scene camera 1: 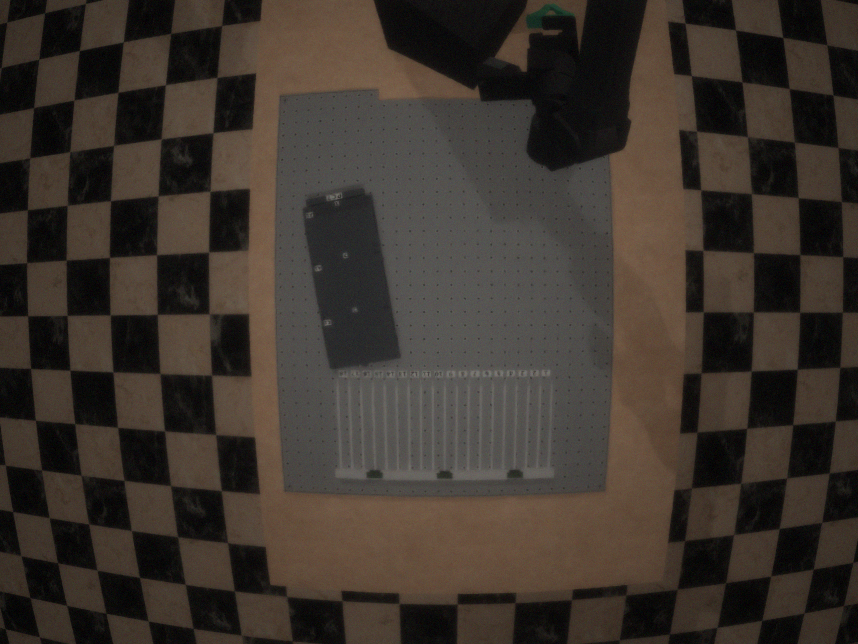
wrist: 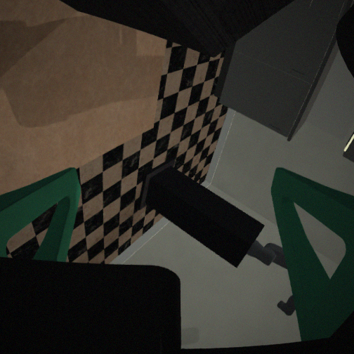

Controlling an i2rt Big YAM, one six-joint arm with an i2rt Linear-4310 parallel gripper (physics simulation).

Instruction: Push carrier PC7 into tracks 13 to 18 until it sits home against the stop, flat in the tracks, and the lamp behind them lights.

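Places are measured from the arm's base along level axes (x up, y left, z back), in metres.
Where they show: gripper, fingertip midpoint: (scene camera 1: 553, 30).
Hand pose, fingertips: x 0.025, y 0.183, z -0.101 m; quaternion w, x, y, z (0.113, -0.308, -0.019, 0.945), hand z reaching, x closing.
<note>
Each offset is from my fingertips to the centre of the thing. "spot": to the spot under its first point. Level surfaces: height alone.
Carrier PC7 @(dx -0.304, dy -0.311, dz -0.410 m) (scene camera 1: 356, 284) is a long dark panel on the grey pegboard, left of its middle in the scene view. It is turned slightly from the track direction; its lower end lies just above the numbered mouths of the left tracks. The white tracks @(spot: dx -0.316, dy -0.226, dz -0.672 m) (scene camera 1: 384, 422) numbered 13 to 18 are the leftmost group and show no carrier in them. The white stop bar @(spot: dx -0.304, dy -0.172, dz -0.769 m) (scene camera 1: 408, 474) crosses their lower ends. The lamp @(dx -0.300, dy -0.237, dz -0.777 m) (scene camera 1: 374, 474) behind them looks dark. My gripper (scene camera 1: 550, 16) (wrist: 175, 178) is open and empty, with green fingers wide apart, at the scene view's top right, far from the carrier.
The pegboard @(dx -0.319 m) (scene camera 1: 485, 291) lies on a tan table @(dx -0.332 m) (scene camera 1: 457, 540). More tracks @(spot: dx -0.315, dy -0.022, dz -0.654 m) (scene camera 1: 492, 422) run to the right, with two more dark lamps (scene camera 1: 444, 474) (scene camera 1: 514, 474). The black arm (scene camera 1: 578, 131) overhangs the board's top right corner. A black block (wrist: 205, 215) shows beyond the fingers.
</note>
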